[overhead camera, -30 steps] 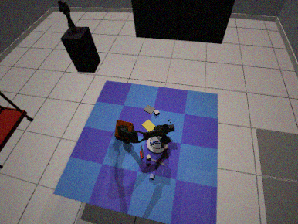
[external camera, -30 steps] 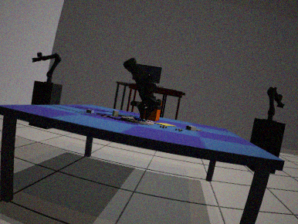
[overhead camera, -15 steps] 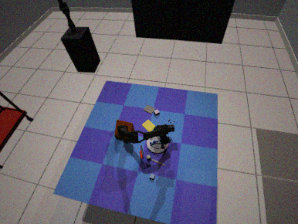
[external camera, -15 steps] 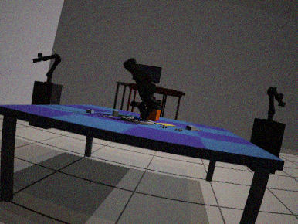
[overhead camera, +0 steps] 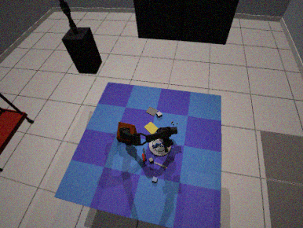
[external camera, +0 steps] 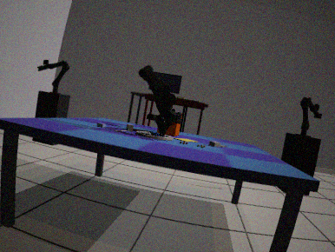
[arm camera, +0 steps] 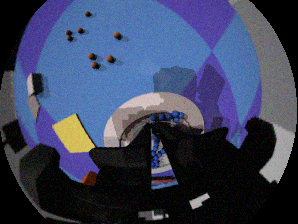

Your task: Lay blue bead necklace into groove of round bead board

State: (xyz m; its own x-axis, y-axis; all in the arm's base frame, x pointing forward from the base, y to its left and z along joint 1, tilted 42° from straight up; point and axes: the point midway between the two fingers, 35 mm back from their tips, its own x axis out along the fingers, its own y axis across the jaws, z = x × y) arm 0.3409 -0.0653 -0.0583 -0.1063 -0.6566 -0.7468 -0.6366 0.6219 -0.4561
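Now: gripper tip 4 cm to the left of the round white bead board, 4 cm past it and 1 cm above it. From my gripper tip the other things lie so: red-handled tool 16 cm to the right, 16 cm behind, 1 cm below; yellow card 14 cm behind, 13 cm to the left, 1 cm below; thin pale stick 22 cm to the right, 1 cm below, 1 cm behind.
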